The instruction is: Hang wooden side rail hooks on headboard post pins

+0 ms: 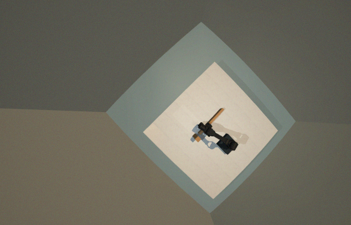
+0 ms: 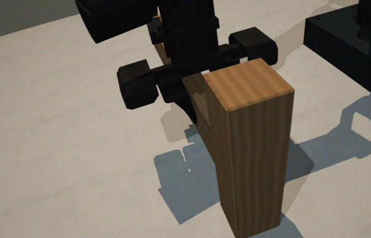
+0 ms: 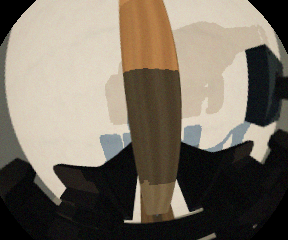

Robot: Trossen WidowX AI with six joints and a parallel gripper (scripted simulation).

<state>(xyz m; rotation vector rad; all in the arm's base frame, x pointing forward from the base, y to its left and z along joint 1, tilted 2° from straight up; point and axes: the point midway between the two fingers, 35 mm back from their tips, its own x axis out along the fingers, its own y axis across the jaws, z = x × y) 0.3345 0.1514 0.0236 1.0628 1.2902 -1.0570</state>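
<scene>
Right now the wooden headboard post is 130 mm to the left of my gripper tip, 50 mm above it and 30 mm behind it.
</scene>
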